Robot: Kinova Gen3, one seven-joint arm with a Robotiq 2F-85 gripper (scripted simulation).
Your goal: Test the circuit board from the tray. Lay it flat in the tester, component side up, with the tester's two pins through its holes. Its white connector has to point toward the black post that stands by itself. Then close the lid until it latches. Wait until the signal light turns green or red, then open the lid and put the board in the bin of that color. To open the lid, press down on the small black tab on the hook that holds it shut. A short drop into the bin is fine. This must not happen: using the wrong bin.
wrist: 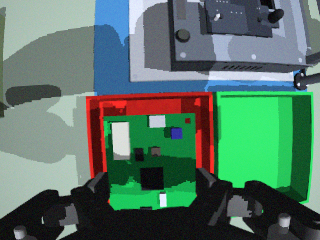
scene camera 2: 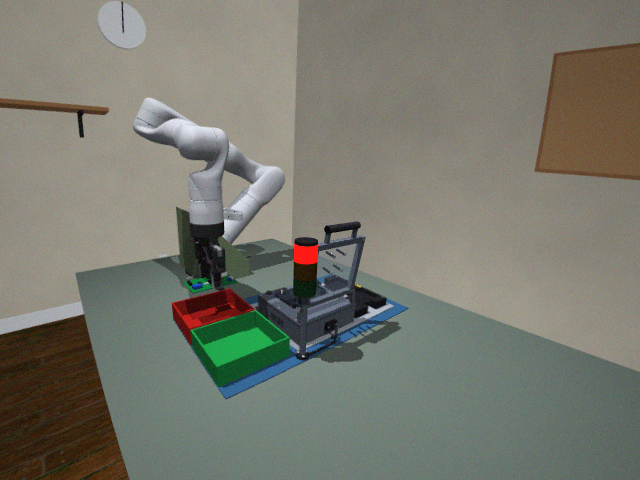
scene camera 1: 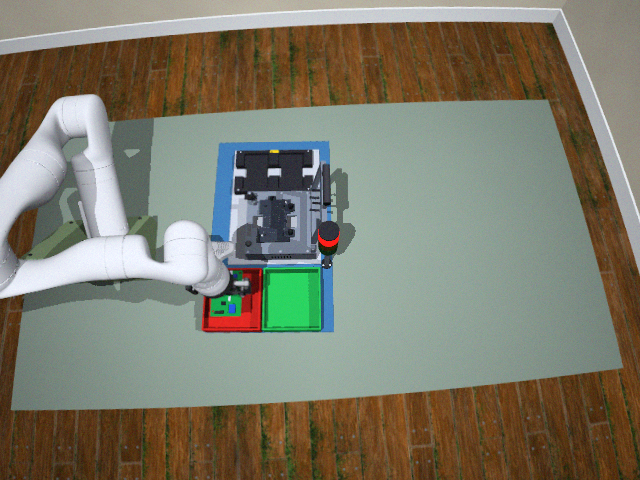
red bin: wrist 200, 103; scene camera 2; scene camera 1
green bin: wrist; scene camera 2 229, 340; scene camera 1
same spot on green bin: (wrist: 258, 135) = (scene camera 1: 294, 293)
same spot on red bin: (scene camera 2: 199, 311) = (scene camera 1: 210, 306)
